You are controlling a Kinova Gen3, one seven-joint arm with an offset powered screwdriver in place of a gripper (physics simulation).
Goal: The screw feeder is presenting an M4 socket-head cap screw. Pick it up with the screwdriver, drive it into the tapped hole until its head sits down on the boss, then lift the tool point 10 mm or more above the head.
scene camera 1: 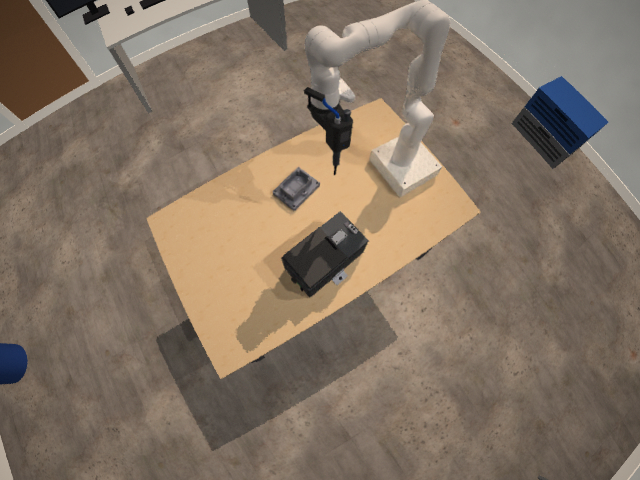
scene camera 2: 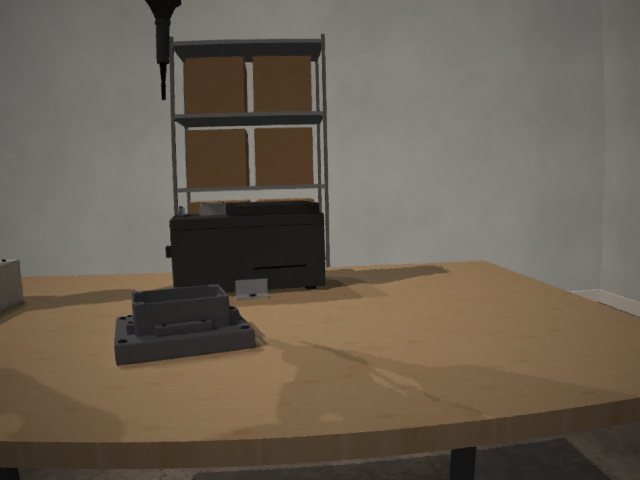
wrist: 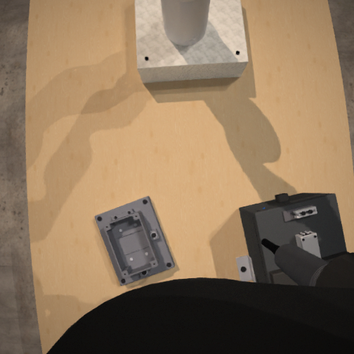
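Observation:
The screwdriver (scene camera 1: 334, 173) (scene camera 2: 163, 98) (wrist: 265, 242) hangs point down, high above the table, between the robot base and the feeder in scene camera 1. Its dark bit looks bare, with no screw visible on it. The black screw feeder (scene camera 1: 315, 260) (scene camera 2: 248, 250) (wrist: 257, 235) stands on the table, with a small light metal fitting (scene camera 1: 352, 227) (wrist: 304, 212) on top. Any screw there is too small to make out. The grey housing (scene camera 1: 296, 188) (scene camera 2: 186, 335) (wrist: 135, 245) lies flat, open side up, apart from the feeder. Several dark holes show on it; which is the tapped one I cannot tell.
The pale robot base block (scene camera 1: 405, 166) (wrist: 192, 72) stands on the wooden table (scene camera 1: 206, 248) (scene camera 2: 465, 330) (wrist: 190, 150). A small light bracket (scene camera 2: 251, 288) (wrist: 244, 269) sits beside the feeder on the housing's side. Another bracket (scene camera 1: 339, 277) shows on its far side.

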